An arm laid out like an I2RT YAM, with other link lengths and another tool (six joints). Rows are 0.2 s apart.
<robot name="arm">
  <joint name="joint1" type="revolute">
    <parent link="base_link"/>
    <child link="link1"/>
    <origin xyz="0 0 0.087"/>
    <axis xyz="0 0 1"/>
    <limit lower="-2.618" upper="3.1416"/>
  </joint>
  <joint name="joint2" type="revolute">
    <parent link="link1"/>
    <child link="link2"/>
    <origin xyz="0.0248 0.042 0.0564"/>
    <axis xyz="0 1 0"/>
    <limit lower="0" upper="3.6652"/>
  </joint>
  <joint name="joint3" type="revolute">
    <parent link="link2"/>
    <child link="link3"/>
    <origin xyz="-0.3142 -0.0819 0"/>
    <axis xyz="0 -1 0"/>
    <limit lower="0" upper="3.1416"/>
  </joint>
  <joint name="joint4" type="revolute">
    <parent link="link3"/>
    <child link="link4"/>
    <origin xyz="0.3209 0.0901 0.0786"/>
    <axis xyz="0 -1 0"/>
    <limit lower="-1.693" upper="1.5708"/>
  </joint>
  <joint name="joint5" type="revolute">
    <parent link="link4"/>
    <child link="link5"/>
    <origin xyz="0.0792 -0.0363 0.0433"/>
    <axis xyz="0 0 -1"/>
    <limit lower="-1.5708" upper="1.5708"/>
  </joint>
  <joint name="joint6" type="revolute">
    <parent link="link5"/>
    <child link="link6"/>
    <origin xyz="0.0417 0 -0.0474"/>
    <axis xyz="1 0 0"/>
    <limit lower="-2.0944" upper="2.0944"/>
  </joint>
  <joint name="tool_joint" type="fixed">
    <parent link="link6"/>
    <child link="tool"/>
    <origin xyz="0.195 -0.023 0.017" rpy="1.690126 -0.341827 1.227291"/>
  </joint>
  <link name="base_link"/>
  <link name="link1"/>
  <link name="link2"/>
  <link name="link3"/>
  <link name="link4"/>
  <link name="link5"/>
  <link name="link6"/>
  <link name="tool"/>
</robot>
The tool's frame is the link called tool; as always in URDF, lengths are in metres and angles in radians.
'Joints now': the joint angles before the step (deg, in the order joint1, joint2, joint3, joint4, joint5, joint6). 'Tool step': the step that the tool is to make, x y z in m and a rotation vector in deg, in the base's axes. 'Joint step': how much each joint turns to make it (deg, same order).
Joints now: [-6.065 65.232 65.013 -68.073 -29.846 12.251]
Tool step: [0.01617 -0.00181 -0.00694 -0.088 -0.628 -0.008]
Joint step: [-0.001 2.076 -0.196 2.906 0.022 -0.002]
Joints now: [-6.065 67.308 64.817 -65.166 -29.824 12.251]
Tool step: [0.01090 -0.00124 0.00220 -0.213 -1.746 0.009]
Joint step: [-0.001 0.437 -0.001 2.186 0.021 -0.023]
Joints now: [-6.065 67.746 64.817 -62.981 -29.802 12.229]
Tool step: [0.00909 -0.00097 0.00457 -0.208 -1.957 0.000]
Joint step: [-0.001 -0.001 0.000 1.967 0.000 -0.001]
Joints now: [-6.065 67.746 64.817 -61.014 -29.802 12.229]
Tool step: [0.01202 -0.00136 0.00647 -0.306 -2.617 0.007]
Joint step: [-0.001 0.021 0.000 2.645 0.021 -0.023]
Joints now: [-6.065 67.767 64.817 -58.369 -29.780 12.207]
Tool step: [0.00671 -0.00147 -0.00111 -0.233 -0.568 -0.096]
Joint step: [0.000 0.656 0.000 1.246 0.196 0.000]
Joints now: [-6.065 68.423 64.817 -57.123 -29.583 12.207]
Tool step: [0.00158 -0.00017 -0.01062 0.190 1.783 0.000]
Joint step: [-0.001 1.596 -0.001 -0.197 -0.001 -0.001]
